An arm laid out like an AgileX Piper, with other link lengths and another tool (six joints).
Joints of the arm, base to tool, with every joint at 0 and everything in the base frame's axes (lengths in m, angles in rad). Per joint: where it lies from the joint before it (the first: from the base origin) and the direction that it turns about. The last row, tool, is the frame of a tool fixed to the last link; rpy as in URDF.
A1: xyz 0 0 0.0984 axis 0 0 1
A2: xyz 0 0 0 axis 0 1 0
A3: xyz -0.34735 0 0.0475 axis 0 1 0
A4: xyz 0.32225 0 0.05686 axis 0.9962 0 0.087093
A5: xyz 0 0 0 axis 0 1 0
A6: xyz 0.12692 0 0.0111 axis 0.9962 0 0.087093
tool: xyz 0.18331 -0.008 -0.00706 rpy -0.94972 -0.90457 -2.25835
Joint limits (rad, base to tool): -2.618..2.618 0..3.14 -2.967..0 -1.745..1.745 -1.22..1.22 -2.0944..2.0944
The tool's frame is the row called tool.
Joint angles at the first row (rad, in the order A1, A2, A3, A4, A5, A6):
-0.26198 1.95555 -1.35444 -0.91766 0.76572 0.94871
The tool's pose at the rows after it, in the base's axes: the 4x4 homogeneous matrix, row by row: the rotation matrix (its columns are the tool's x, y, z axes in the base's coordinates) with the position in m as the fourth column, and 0 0 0 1 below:
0.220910 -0.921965 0.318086 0.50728; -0.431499 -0.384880 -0.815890 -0.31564; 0.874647 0.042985 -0.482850 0.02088; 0 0 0 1
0.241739 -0.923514 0.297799 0.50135; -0.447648 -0.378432 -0.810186 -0.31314; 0.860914 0.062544 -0.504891 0.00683; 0 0 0 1
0.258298 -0.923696 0.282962 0.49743; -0.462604 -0.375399 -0.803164 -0.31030; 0.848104 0.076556 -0.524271 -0.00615; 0 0 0 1
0.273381 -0.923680 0.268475 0.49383; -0.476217 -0.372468 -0.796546 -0.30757; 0.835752 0.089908 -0.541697 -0.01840; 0 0 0 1
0.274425 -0.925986 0.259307 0.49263; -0.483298 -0.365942 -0.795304 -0.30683; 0.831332 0.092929 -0.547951 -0.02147; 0 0 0 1
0.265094 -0.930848 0.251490 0.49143; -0.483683 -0.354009 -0.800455 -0.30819; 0.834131 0.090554 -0.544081 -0.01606; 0 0 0 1
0.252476 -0.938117 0.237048 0.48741; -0.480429 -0.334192 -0.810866 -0.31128; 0.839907 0.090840 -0.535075 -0.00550; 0 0 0 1
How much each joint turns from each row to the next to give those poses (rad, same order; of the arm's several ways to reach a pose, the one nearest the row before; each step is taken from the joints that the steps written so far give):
-0.00071 0.01486 0.00261 0.02130 0.01891 -0.00462
-0.00099 0.01865 0.00263 0.01780 0.00752 -0.00968
-0.00069 0.01813 0.00159 0.01592 0.00197 -0.00781
-0.00034 0.01820 0.00052 0.01421 0.00211 -0.00642
-0.00023 0.00678 -0.00501 0.00910 0.00631 -0.00200
-0.00024 -0.00614 -0.00590 0.00256 0.01346 0.00319
-0.00082 -0.01431 -0.00591 -0.00026 0.02523 0.00485

